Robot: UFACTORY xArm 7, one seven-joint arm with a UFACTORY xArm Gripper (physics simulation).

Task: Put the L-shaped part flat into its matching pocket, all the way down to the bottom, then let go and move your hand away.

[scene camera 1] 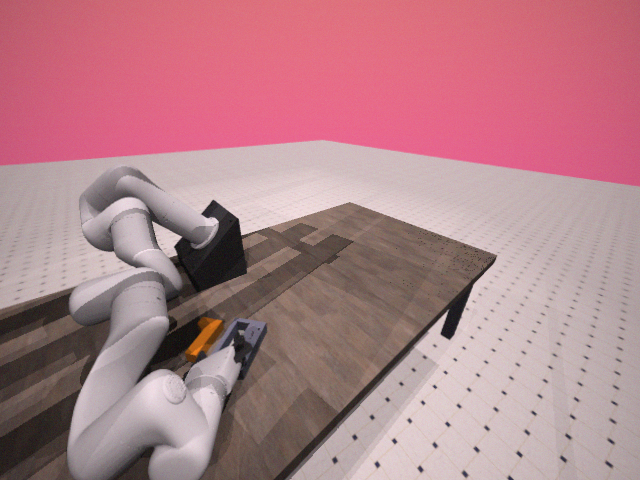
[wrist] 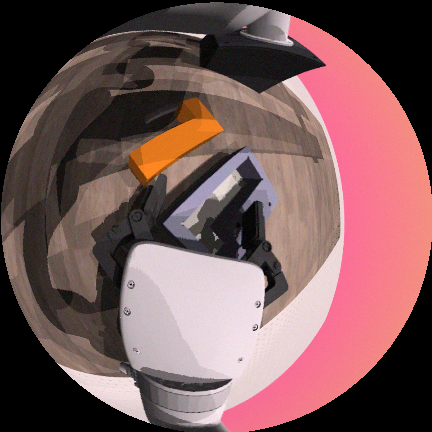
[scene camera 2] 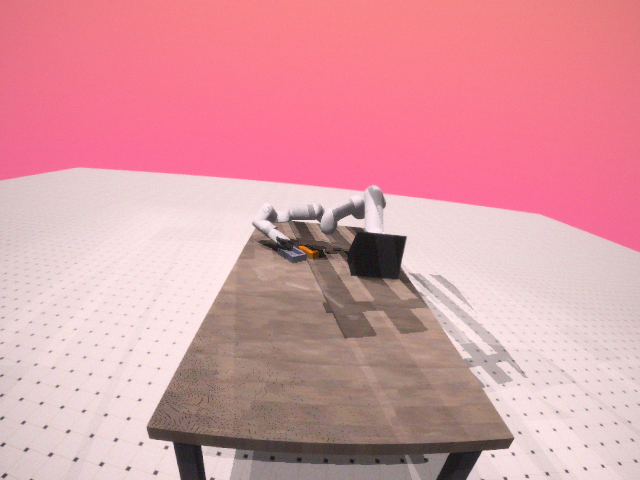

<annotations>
my gripper: open, touches a pocket block
an orange L-shaped part: on the table
</annotations>
